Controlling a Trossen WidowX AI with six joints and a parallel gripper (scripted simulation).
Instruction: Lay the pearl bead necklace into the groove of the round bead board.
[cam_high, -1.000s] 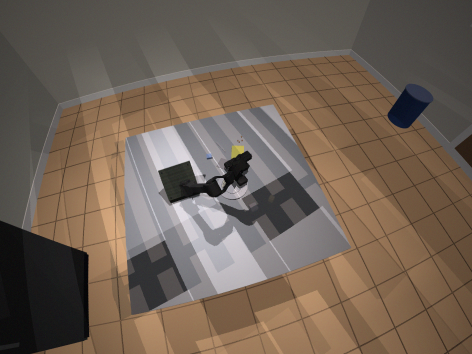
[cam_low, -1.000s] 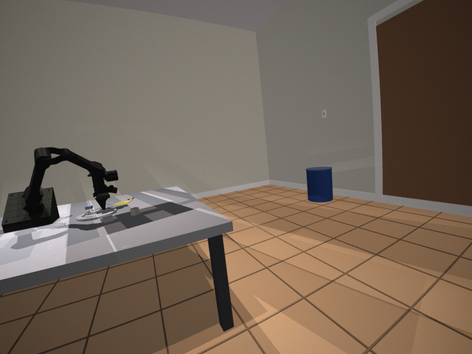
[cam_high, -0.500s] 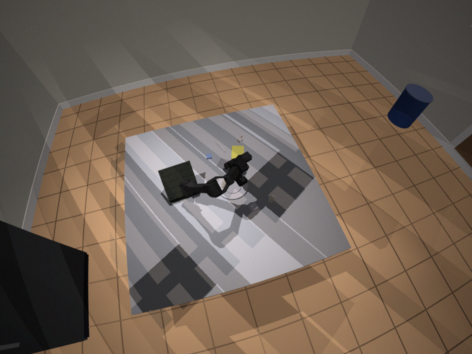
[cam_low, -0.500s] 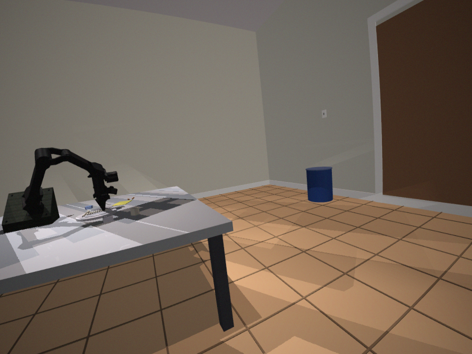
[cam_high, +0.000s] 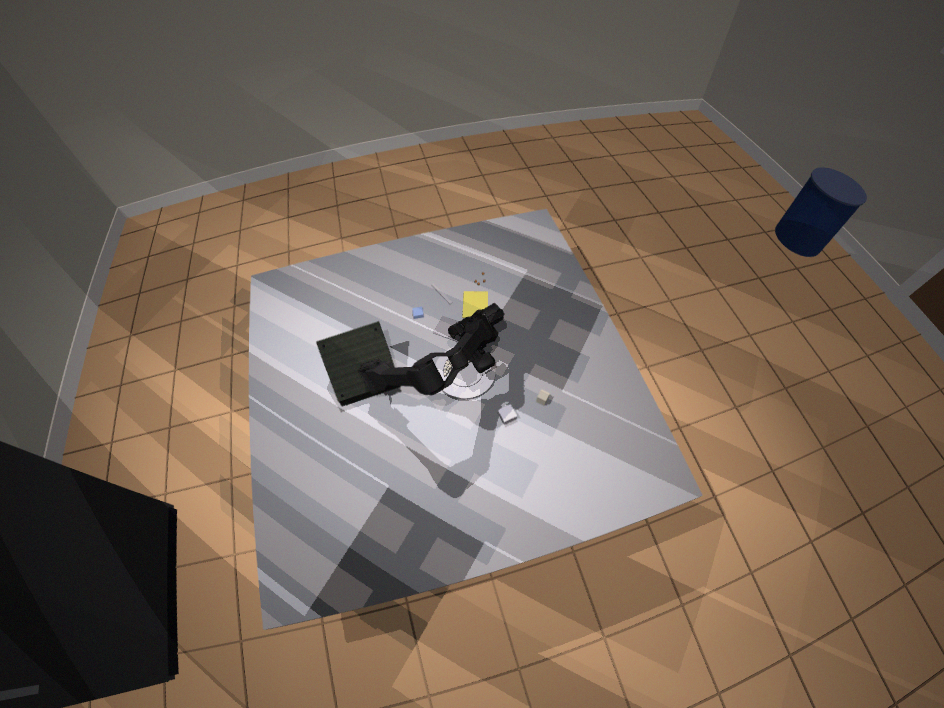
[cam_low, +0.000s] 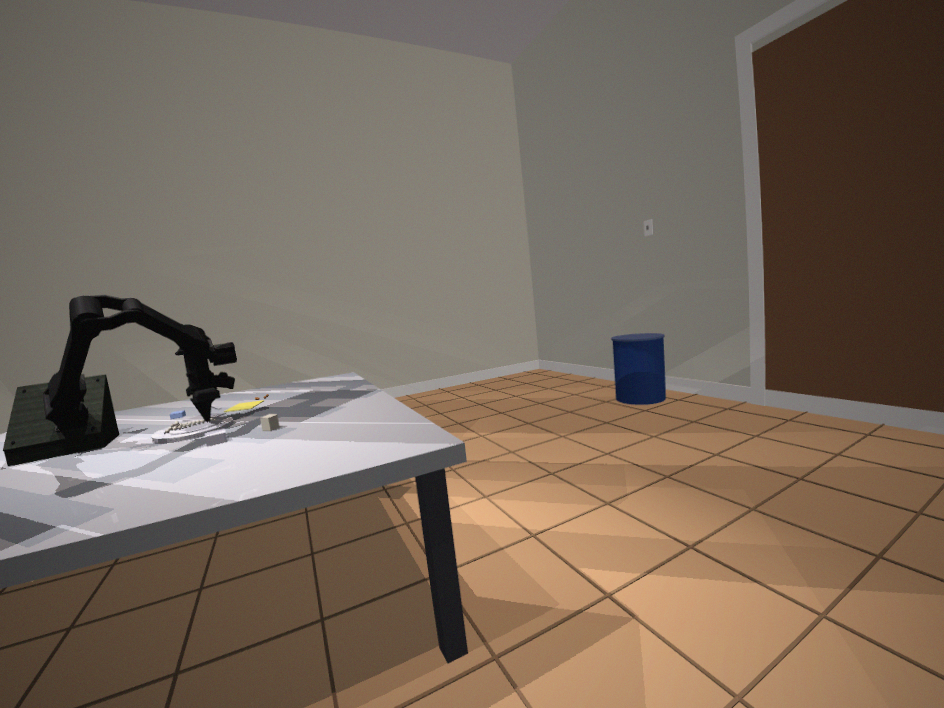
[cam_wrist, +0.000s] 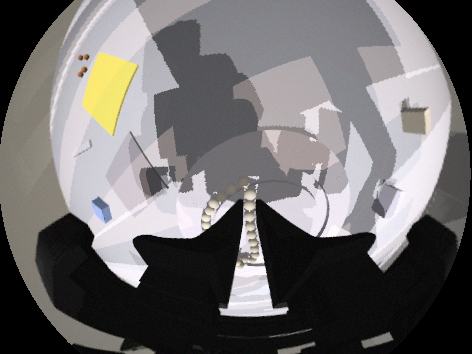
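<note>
The round bead board is 3 cm to the right of my gripper tip, 3 cm behind it and 1 cm below it. From my gripper tip the other things lie so: yellow pad (22 cm to the left, 10 cm ahead, 1 cm below); then grey card (15 cm to the left, 2 cm behind, 1 cm below); then white block (22 cm to the right, 3 cm ahead).
</note>
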